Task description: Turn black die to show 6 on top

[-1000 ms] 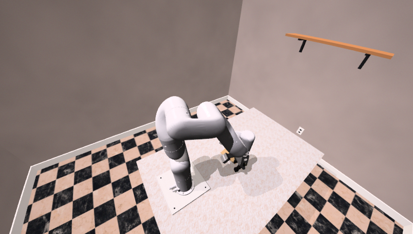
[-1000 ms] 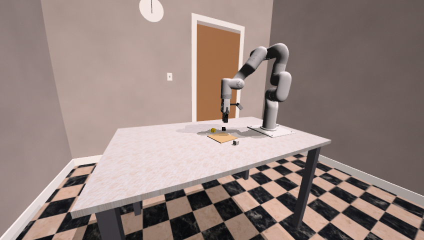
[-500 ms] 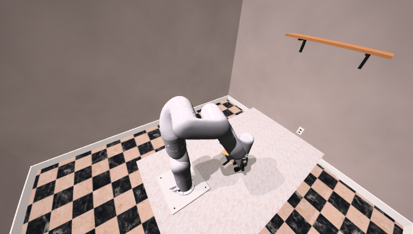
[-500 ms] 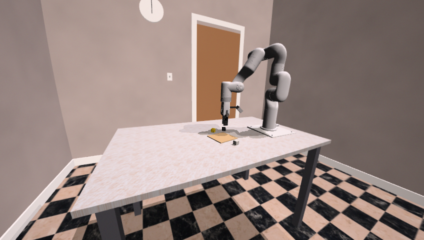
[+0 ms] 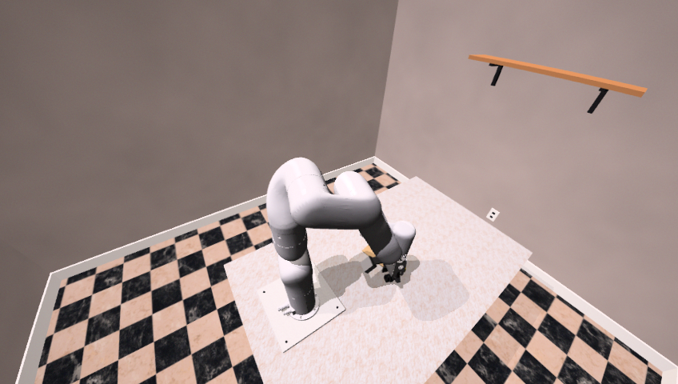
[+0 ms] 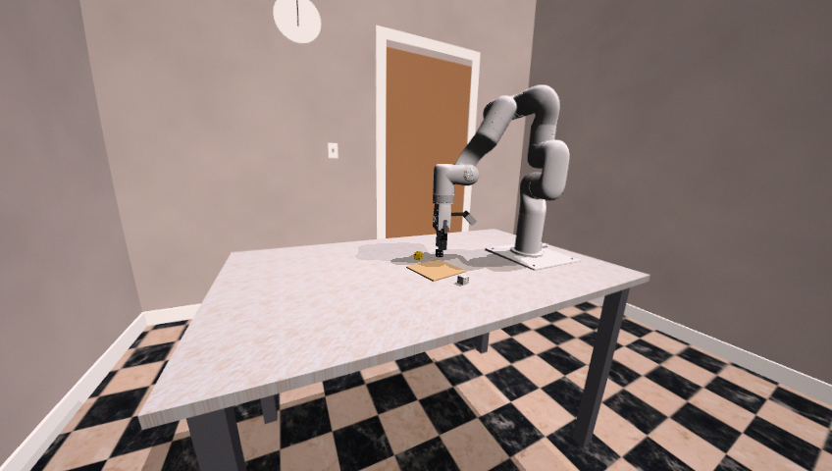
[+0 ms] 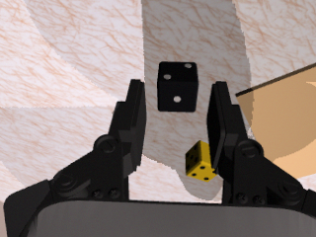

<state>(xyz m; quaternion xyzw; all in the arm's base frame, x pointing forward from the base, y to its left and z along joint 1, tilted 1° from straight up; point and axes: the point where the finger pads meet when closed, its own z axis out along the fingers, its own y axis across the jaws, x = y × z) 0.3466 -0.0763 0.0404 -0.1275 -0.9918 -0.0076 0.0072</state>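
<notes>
Right now the black die is 4 cm below my hand and 1 cm ahead of it. From my hand the other things lie so: white die 25 cm to the left, 5 cm ahead, 4 cm below; then tan mat 12 cm to the left, 8 cm ahead, 5 cm below; then yellow die 9 cm ahead, 4 cm below.
</notes>
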